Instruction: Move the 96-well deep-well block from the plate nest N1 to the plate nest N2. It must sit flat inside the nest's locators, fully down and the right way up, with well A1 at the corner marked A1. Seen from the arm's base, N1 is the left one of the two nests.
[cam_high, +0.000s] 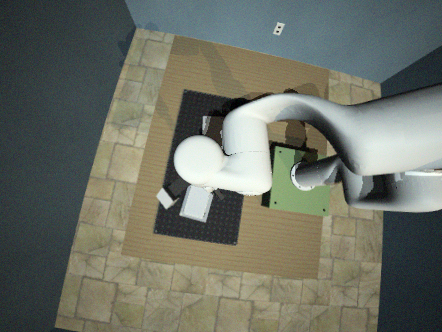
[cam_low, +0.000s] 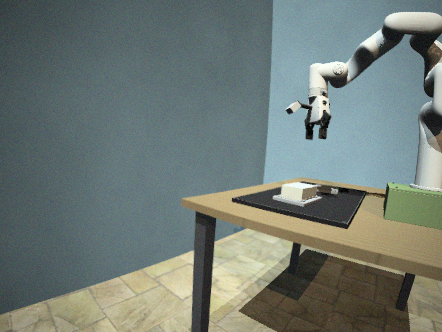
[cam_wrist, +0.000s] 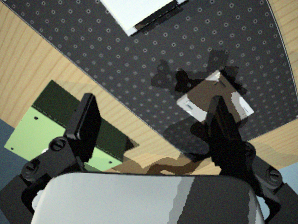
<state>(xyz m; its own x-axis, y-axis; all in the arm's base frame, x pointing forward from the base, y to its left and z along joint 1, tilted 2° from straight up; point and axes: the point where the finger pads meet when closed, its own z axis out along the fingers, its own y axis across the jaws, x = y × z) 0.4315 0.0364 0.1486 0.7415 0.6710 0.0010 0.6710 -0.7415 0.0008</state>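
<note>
Now: hand 20 cm above the 96-well deep-well block, 9 cm to the right of it and 3 cm short of it.
</note>
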